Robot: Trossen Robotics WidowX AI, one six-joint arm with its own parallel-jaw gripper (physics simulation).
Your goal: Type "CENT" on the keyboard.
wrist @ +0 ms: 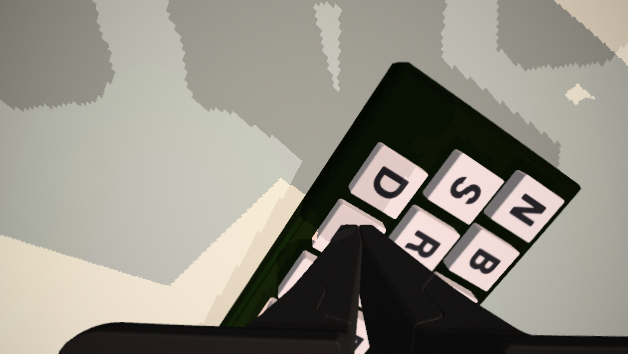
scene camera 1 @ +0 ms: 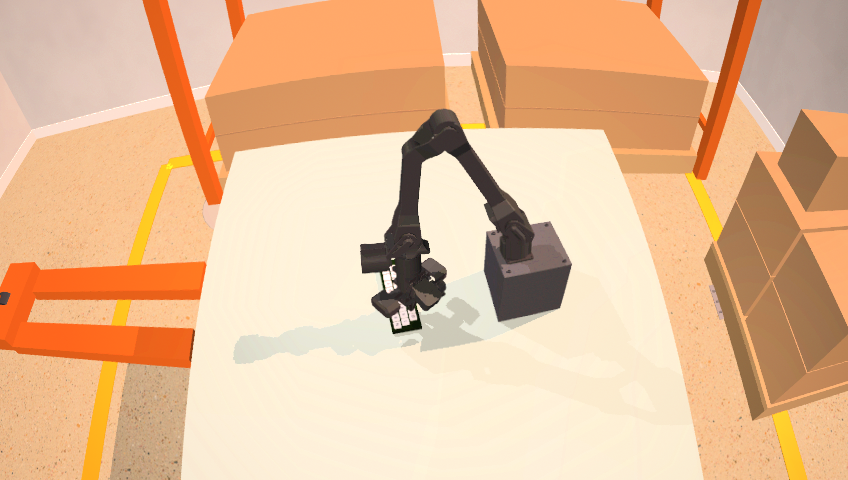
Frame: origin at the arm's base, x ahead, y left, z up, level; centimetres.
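Seen in the pictures: gripper, between the fingertips: [wrist: 357, 238] [scene camera 1: 410, 310]; arm's base, origin of its link: [scene camera 1: 516, 252].
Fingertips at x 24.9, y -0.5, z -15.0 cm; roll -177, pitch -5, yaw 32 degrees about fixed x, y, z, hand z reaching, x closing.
Observation:
Pixels of each thing's top centre, then the offset from my fingertips to it. Level surfaces: height alone.
- keyboard, centre of its top: [scene camera 1: 398, 292] dy -5.8, dx +1.8, dz +0.0 cm
- white key, centre of its top: [wrist: 349, 238] dy -0.1, dx -0.2, dz +0.0 cm
- D key, centre of its top: [wrist: 389, 183] dy +1.9, dx -0.2, dz +0.0 cm
- N key, centre of its top: [wrist: 528, 210] dy +3.4, dx +3.9, dz +0.0 cm
- S key, centre of its top: [wrist: 466, 190] dy +2.9, dx +1.9, dz +0.0 cm
- R key, centre of its top: [wrist: 423, 244] dy +0.9, dx +1.9, dz +0.0 cm
- B key, centre of its top: [wrist: 484, 261] dy +1.4, dx +3.9, dz +0.0 cm
- pale table, height of its surface: dz -1.8 cm
The keyboard [scene camera 1: 407, 328] [wrist: 430, 107] is a dark green board with white letter keys, partly covered by the arm in the scene view and set at a slant in the wrist view. My gripper [scene camera 1: 410, 306] [wrist: 357, 238] is shut and empty. Its tips overlap the lower part of a white key [wrist: 347, 215] beside the D key [wrist: 389, 182]; they hide its letter, and contact is hard to tell. The N key [wrist: 525, 207] is at the board's right corner, next to the S key [wrist: 464, 187]. The R key [wrist: 424, 241] and B key [wrist: 483, 260] also show. No C or T is readable.
The arm's dark base box [scene camera 1: 526, 285] stands on the pale table [scene camera 1: 357, 416], right of the keyboard. Large cartons [scene camera 1: 333, 53] [scene camera 1: 595, 47] stand behind the table, and stacked boxes [scene camera 1: 767, 267] are at the right. Orange forks [scene camera 1: 119, 282] reach the table's left edge.

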